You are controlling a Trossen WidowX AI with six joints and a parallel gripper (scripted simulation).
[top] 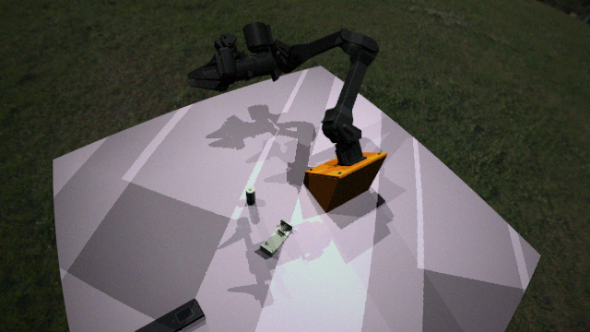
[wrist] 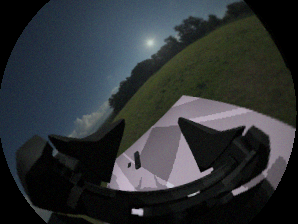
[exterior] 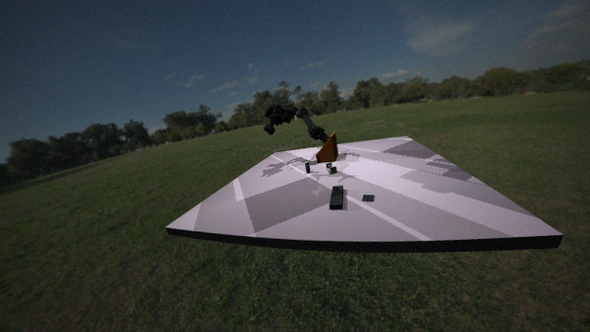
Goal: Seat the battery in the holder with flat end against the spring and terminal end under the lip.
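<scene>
Right now my gripper tip is 80 mm past the battery, 160 mm to the right of it and 310 mm above it. From my gripper tip the other things lie so: remote battery door: 230 mm ahead, 520 mm to the left, 340 mm below; then black remote: 230 mm ahead, 400 mm to the left, 320 mm below.
</scene>
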